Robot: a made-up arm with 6 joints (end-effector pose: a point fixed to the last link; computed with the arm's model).
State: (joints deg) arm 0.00 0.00 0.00 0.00 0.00 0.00
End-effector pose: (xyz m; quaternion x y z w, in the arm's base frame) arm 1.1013 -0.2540 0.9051 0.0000 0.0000 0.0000 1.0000
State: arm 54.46 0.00 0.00 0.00 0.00 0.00
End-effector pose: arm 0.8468 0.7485 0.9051 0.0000 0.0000 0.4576 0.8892
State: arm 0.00 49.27 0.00 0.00 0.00 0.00
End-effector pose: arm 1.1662 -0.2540 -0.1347 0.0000 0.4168 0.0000 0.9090
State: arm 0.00 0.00 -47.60 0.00 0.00 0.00
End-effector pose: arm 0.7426 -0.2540 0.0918 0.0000 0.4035 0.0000 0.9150
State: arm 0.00 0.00 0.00 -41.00 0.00 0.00
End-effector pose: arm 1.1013 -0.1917 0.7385 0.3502 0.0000 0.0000 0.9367
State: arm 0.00 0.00 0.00 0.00 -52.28 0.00
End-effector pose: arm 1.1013 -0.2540 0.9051 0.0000 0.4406 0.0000 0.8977
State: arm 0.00 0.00 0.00 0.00 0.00 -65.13
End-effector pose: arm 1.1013 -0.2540 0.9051 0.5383 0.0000 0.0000 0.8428
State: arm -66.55 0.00 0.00 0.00 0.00 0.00
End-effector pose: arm 0.2052 -1.1114 0.9051 0.0000 0.0000 -0.5487 0.8360
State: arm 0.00 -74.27 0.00 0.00 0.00 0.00
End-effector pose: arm -0.2700 -0.2540 1.5346 0.0000 -0.6037 0.0000 0.7972
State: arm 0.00 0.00 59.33 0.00 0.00 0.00
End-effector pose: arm 0.5618 -0.2540 1.8523 0.0000 -0.4949 0.0000 0.8689
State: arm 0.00 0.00 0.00 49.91 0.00 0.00
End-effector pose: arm 1.1013 -0.1636 1.0994 -0.4219 0.0000 0.0000 0.9066
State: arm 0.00 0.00 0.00 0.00 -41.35 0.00
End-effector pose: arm 1.1013 -0.2540 0.9051 0.0000 0.3531 0.0000 0.9356
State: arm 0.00 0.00 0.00 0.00 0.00 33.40
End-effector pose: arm 1.1013 -0.2540 0.9051 -0.2874 0.0000 0.0000 0.9578
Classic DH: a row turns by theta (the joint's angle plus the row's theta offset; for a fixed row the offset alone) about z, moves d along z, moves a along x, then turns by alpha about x. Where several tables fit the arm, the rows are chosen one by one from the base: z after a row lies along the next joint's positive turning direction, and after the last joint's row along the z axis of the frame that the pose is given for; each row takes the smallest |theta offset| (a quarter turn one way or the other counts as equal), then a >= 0, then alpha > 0; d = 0 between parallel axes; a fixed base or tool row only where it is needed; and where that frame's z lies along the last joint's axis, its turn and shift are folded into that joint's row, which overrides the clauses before.
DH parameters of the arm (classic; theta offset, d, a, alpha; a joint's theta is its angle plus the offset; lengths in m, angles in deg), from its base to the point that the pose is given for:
joint 1: 0 0.3144 0 -90
joint 2: -90 0 0.5907 180
joint 3: 0 0 0 -90
joint 4: 0 -1.1013 0 90
joint 5: 0 0.254 0 -90
joint 6: 90 0 0 90
tool (fixed): -90 0 0 0

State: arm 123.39 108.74 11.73 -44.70 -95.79 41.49
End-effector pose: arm 0.0145 0.3061 -0.9466 0.5721 -0.7535 -0.1863 0.2652
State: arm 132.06 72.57 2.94 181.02 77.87 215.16
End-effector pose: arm -0.8201 0.5298 -0.5427 0.8742 -0.2869 -0.3588 0.1571
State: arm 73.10 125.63 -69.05 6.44 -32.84 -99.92
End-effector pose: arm 0.0693 -0.6402 0.2218 -0.6274 0.3196 -0.6834 0.1929
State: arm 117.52 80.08 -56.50 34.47 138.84 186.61
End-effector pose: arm 0.2408 -0.0090 -0.4452 -0.3317 -0.9286 0.1243 0.1108
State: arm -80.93 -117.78 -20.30 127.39 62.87 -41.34
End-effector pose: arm 0.0158 0.8796 1.1047 -0.9151 0.1199 -0.3145 0.2218
